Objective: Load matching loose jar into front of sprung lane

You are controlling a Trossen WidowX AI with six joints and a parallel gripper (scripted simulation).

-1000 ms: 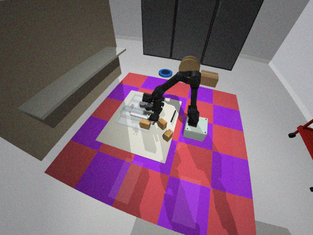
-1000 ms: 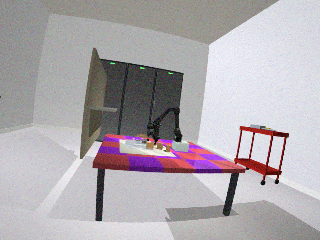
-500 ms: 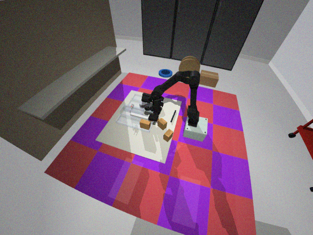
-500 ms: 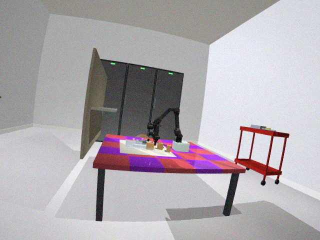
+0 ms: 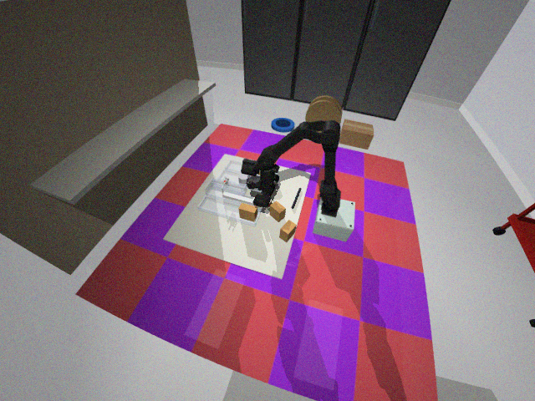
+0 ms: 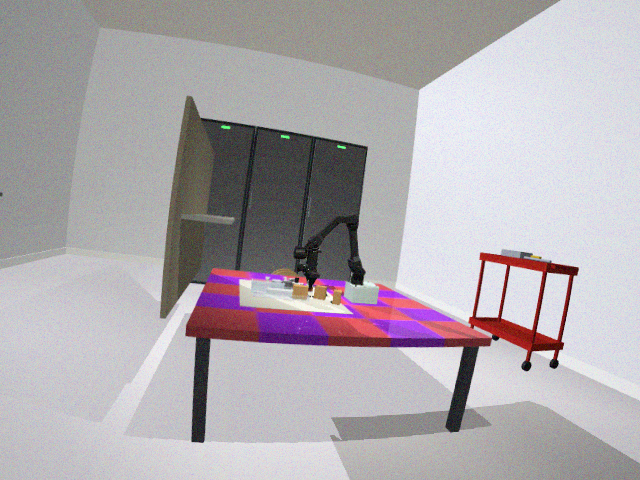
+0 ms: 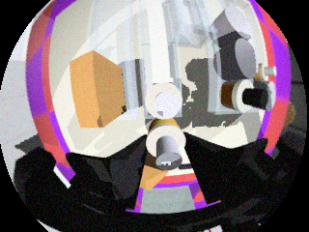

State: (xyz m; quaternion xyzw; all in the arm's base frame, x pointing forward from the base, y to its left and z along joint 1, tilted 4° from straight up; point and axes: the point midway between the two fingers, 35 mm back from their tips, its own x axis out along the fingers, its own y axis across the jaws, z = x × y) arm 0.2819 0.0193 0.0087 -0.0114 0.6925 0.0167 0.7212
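My gripper tip is now 6 cm short of the brown box, 8 cm to the right of it and 1 cm above it. Also, from my gripper tip: clear pusher rack (20 cm ahead, 2 cm to the right, 3 cm below).
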